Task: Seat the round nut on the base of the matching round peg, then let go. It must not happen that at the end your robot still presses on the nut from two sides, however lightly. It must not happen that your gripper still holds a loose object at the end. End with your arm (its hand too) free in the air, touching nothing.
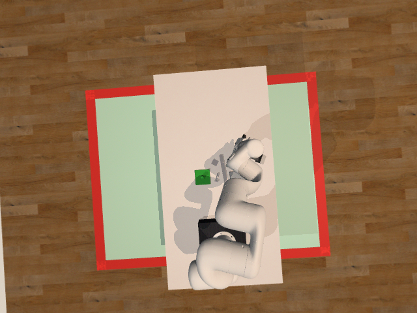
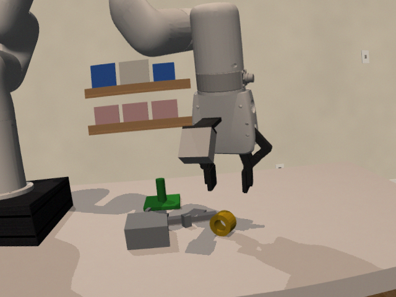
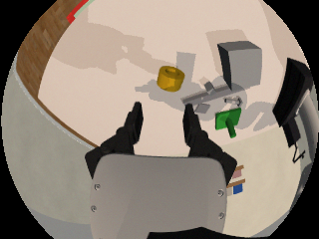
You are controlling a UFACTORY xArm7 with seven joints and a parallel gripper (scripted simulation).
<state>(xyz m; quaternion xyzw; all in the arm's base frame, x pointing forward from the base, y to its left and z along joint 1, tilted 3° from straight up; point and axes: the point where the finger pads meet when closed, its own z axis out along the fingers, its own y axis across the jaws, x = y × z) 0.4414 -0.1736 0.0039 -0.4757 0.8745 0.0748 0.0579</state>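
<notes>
Right now my hand is 90 mm above the small grey piece, 70 mm past it and 60 mm to the right of it. Round my hand: thin grey handle 90 mm below, 90 mm behind, 80 mm to the left; then grey block 140 mm behind, 80 mm below, 20 mm to the left.
</notes>
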